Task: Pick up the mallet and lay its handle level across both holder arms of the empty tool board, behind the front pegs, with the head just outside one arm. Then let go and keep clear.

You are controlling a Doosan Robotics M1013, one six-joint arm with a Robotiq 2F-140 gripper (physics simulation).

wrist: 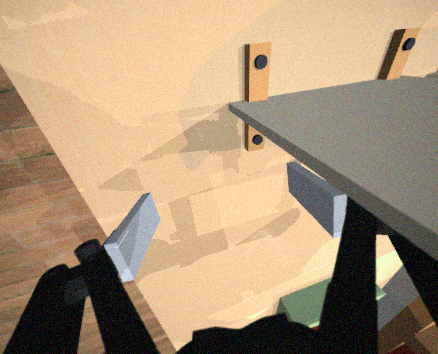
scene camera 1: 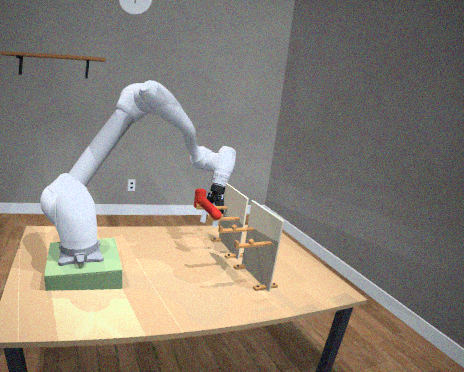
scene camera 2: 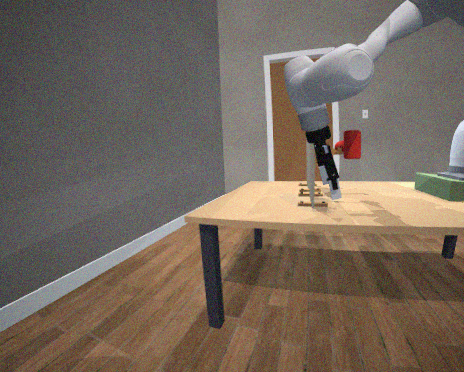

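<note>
The red mallet lies across the holder arms of the far board in scene camera 1, its head beyond the farther arm. The near board there is empty; its two wooden arms carry small pegs. My gripper is open and empty. It points down beside the far board, behind the mallet in scene camera 1. In the wrist view a grey board runs close to the right finger, and the mallet is almost wholly hidden.
Both boards stand upright on wooden feet on the table. The arm's green base block is on the table's other side. The table's edge is near the left finger in the wrist view.
</note>
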